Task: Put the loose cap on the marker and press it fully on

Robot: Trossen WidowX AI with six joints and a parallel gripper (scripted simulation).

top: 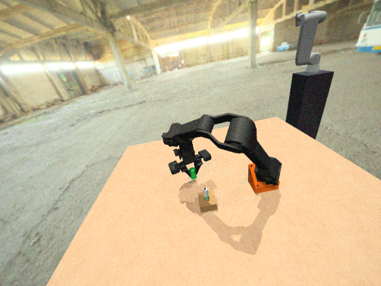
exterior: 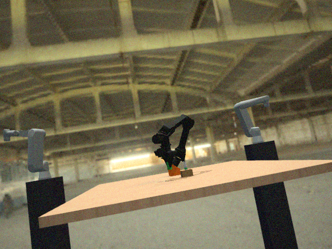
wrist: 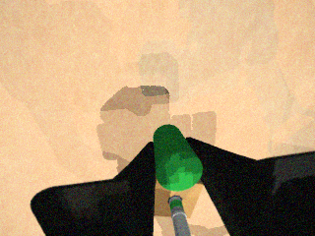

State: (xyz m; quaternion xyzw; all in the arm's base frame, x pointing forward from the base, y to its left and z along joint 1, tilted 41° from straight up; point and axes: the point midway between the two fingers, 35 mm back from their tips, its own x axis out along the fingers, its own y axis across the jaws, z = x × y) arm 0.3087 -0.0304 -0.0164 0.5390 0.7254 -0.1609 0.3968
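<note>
The holder block is 50 mm behind my gripper tip, 100 mm to the left of it and 60 mm below it. The rest, counted from my gripper tip: green cap (10 mm above).
</note>
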